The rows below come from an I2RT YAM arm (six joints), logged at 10 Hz.
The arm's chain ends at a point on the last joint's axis. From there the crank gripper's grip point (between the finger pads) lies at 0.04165 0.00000 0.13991 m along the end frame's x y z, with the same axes.
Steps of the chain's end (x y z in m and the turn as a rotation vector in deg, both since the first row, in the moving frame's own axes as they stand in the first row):
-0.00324 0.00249 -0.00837 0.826 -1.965 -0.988
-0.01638 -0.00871 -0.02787 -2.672 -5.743 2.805
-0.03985 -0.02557 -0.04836 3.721 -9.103 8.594
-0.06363 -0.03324 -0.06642 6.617 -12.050 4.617
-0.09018 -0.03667 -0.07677 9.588 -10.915 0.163
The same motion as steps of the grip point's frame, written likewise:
-0.00809 -0.00021 -0.00704 0.826 -1.965 -0.988
-0.03079 -0.00041 -0.02461 -2.672 -5.743 2.805
-0.06220 -0.03026 -0.04365 3.721 -9.103 8.594
-0.09314 -0.04759 -0.06157 6.617 -12.050 4.617
-0.11727 -0.06041 -0.07338 9.588 -10.915 0.163

